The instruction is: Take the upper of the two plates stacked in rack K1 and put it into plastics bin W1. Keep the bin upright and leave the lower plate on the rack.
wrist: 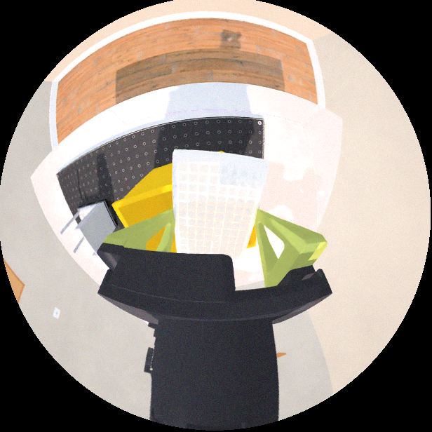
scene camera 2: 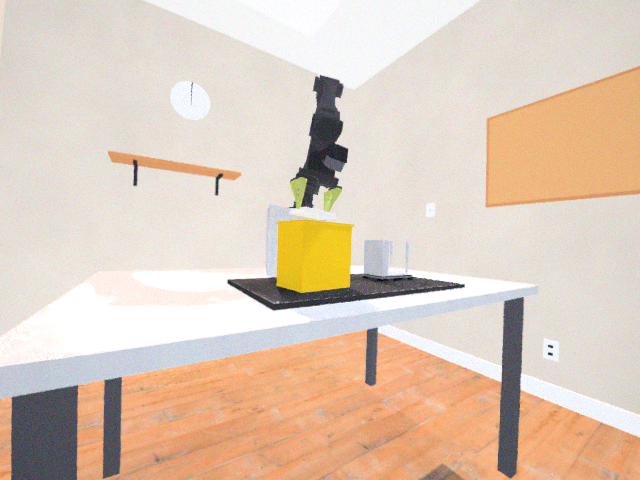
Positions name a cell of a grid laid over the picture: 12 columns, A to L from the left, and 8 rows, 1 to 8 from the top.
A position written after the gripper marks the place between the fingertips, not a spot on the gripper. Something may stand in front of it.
In view: the gripper (scene camera 2: F4), a yellow plastics bin W1 (scene camera 2: F5) and a white plate (wrist: F4).
The yellow plastics bin W1 also shows in the wrist view (wrist: E4). The gripper shows as well in the wrist view (wrist: F4).
